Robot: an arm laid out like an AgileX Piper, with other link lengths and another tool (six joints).
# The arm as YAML. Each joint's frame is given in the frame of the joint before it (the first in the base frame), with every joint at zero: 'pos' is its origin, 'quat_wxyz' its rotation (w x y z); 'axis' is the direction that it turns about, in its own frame. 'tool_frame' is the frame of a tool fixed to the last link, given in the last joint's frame.
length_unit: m
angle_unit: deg
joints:
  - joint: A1
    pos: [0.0, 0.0, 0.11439]
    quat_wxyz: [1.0, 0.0, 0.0, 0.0]
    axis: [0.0, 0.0, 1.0]
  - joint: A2
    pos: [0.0, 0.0, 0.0]
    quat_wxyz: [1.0, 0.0, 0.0, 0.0]
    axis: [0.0, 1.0, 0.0]
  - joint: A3
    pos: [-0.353, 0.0, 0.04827]
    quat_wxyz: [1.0, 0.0, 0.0, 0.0]
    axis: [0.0, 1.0, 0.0]
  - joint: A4
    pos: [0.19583, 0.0, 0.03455]
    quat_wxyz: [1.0, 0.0, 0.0, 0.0]
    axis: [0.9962, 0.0, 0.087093]
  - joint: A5
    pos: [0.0, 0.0, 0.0]
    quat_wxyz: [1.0, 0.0, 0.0, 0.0]
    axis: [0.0, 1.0, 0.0]
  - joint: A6
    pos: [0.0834, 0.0, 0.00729]
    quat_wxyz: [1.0, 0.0, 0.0, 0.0]
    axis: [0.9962, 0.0, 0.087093]
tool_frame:
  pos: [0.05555, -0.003, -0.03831]
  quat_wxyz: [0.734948, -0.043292, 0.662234, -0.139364]
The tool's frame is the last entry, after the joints.
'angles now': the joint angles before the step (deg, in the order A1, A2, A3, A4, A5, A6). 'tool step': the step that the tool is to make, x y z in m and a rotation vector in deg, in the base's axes. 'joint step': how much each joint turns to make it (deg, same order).
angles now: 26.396 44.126 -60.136 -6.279 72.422 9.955
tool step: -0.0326 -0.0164 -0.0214 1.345 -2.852 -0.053
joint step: 0.001 -8.320 4.956 -0.080 0.213 0.003
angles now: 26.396 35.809 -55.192 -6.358 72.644 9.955
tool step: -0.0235 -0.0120 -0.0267 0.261 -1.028 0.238
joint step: 0.023 -6.636 5.423 -0.016 0.142 -0.321
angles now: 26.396 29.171 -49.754 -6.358 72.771 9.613
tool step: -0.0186 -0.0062 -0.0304 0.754 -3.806 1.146
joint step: -1.481 -7.486 6.115 1.143 -2.656 -2.667
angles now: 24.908 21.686 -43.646 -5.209 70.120 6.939
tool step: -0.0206 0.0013 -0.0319 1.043 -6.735 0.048
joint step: -4.532 -9.366 5.270 2.589 -2.848 -4.943
